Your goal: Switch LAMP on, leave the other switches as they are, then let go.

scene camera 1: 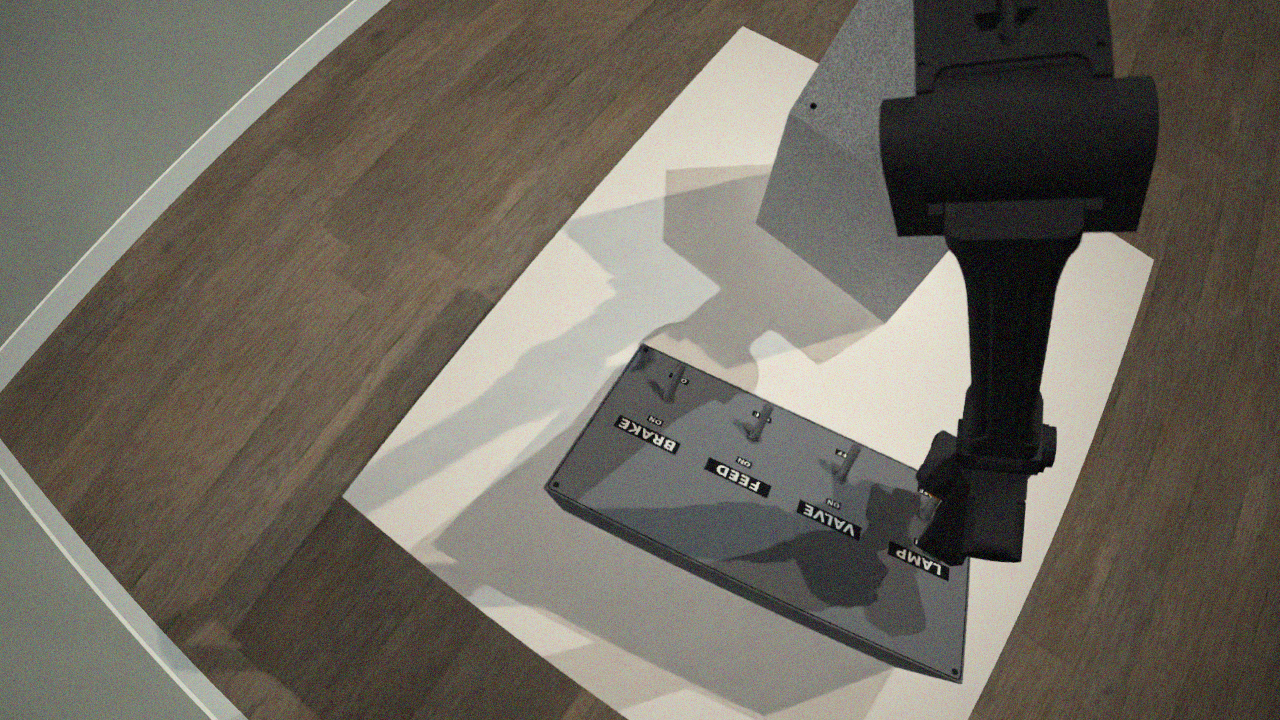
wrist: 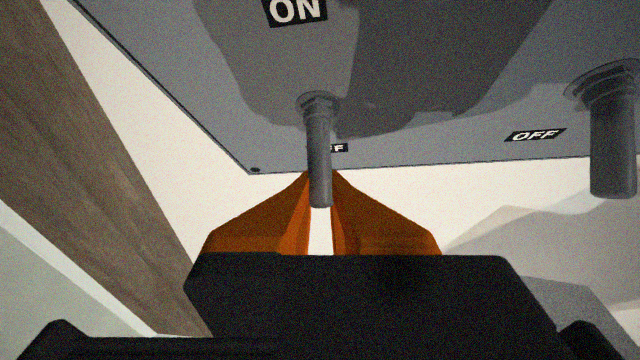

Note:
In view: the gripper [scene camera 1: 938,488] and a grey switch panel [scene camera 1: 769,518].
The gripper shows as well in the wrist view [wrist: 320,179]. The grey switch panel is seen too in the wrist view [wrist: 398,91].

